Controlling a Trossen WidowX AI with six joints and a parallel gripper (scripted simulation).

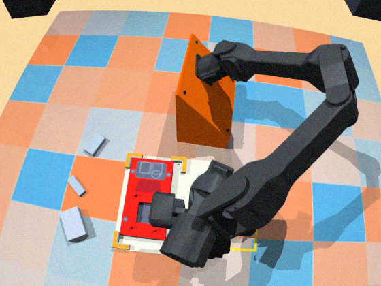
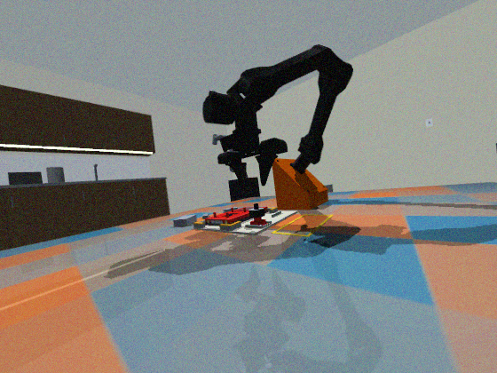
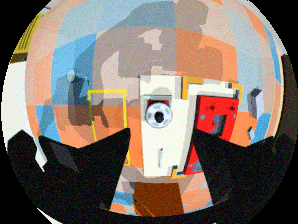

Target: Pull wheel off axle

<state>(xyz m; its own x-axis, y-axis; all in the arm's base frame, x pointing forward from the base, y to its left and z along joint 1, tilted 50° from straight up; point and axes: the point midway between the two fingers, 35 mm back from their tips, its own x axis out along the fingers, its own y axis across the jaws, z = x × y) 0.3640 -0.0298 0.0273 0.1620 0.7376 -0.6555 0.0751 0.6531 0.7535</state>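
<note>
Now: gripper tip 70 mm above the wheel. Round my gripper tip: upright axle 70 mm below.
</note>
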